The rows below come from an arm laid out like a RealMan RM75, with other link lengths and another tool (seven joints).
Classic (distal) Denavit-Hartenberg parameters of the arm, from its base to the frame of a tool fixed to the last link. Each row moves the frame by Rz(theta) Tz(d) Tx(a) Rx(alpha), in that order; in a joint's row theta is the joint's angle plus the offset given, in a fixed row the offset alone. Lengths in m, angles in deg.
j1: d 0.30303, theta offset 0, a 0, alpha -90
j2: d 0, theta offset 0, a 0, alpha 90
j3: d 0.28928, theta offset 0, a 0, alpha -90
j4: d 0, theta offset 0, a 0, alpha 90
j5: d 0.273, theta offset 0, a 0, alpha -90
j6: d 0, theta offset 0, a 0, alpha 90
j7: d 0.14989, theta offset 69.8, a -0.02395, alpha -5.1
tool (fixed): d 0.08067, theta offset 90, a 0, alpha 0
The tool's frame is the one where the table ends.
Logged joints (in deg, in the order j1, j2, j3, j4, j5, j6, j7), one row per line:
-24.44 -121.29 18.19 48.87 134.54 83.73 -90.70
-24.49 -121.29 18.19 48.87 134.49 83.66 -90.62
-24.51 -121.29 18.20 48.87 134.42 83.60 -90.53
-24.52 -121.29 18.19 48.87 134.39 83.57 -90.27
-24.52 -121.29 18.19 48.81 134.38 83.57 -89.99
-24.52 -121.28 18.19 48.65 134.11 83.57 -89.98
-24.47 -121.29 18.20 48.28 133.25 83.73 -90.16
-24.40 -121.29 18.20 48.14 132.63 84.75 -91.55
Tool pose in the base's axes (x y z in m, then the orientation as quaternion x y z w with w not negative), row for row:
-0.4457 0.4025 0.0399 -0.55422 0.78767 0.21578 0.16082
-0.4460 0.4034 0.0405 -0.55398 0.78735 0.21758 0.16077
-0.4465 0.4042 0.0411 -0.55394 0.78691 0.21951 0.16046
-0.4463 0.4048 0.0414 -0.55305 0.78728 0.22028 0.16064
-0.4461 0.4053 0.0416 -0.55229 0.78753 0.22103 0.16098
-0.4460 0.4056 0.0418 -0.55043 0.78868 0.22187 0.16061
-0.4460 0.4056 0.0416 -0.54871 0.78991 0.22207 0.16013
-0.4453 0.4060 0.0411 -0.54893 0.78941 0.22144 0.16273
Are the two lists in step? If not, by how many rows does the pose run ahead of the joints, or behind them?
The pose runs 2 rows behind the joints: the pose in row i belongs to the joints in row i - 2.
